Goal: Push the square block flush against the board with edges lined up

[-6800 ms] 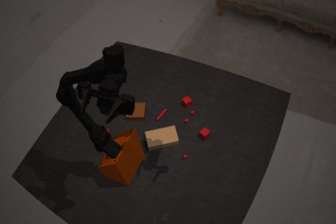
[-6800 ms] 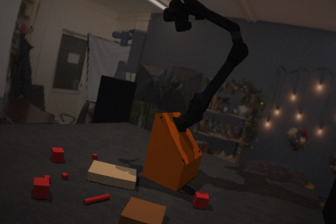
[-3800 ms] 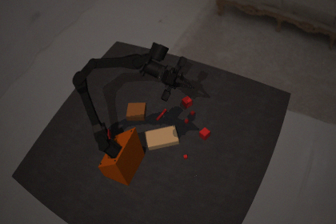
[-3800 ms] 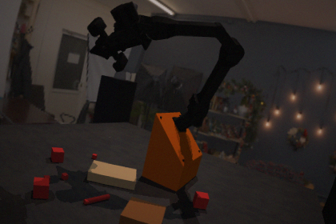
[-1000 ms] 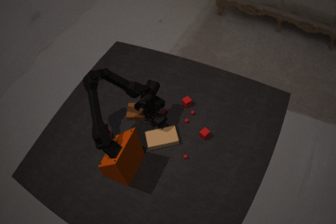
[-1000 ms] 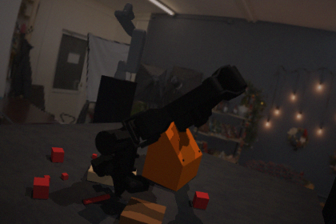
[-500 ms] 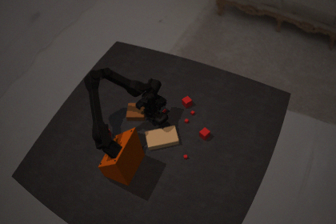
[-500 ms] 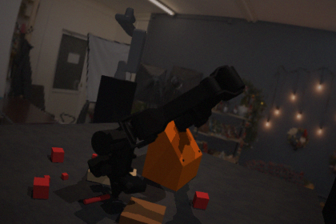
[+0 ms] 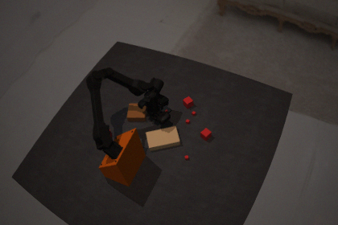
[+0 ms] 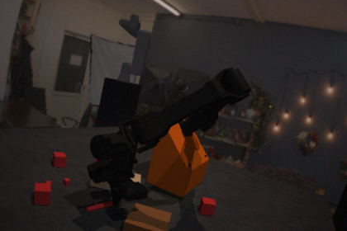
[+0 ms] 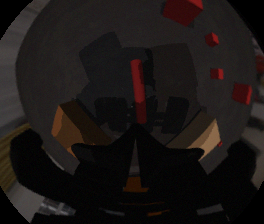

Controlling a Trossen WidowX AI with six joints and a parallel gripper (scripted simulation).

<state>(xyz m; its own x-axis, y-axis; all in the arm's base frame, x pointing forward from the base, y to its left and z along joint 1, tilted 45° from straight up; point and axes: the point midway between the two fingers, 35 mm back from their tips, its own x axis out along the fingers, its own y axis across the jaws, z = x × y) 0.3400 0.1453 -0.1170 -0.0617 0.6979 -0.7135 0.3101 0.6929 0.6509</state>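
Now: gripper tip 4 cm short of the thin red stick and 2 cm to the left of it. The rest, counted from my gripper tip: board: 10 cm behind, 9 cm to the right, 1 cm above; square block: 12 cm to the left, 1 cm above.
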